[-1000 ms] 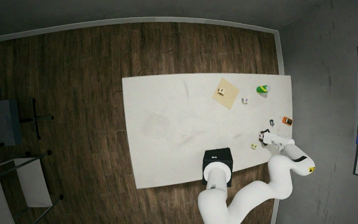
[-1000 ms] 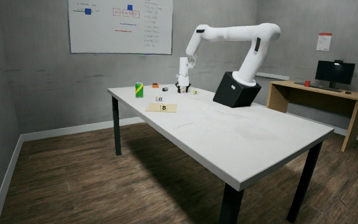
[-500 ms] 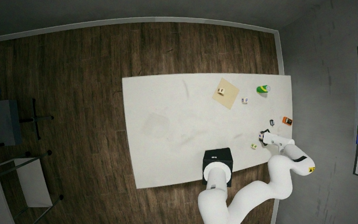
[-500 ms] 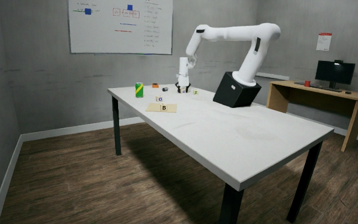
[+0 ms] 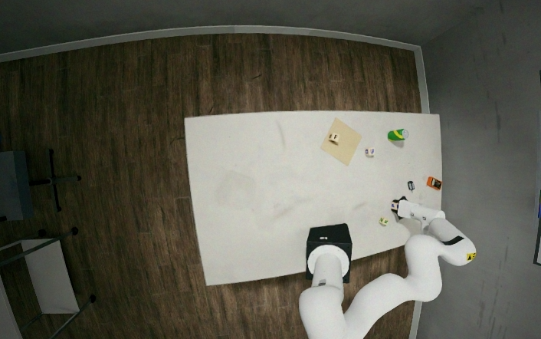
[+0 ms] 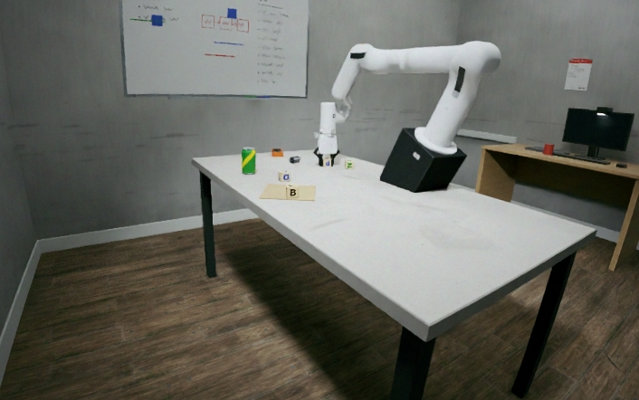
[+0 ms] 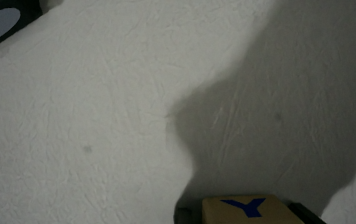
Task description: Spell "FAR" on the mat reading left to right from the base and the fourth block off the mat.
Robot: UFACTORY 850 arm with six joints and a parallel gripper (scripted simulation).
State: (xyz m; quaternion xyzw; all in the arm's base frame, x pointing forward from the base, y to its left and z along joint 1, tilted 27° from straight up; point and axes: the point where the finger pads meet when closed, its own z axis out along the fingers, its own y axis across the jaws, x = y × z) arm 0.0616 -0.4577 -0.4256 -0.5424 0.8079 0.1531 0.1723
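Right now my hand is 480 mm short of the tan mat, 290 mm to the right of it and 20 mm above it. Round my hand: yellow can (440 mm ahead, 70 mm to the right, 40 mm above); then dark object (160 mm to the right, 80 mm ahead); then small orange object (400 mm to the right, 30 mm ahead).
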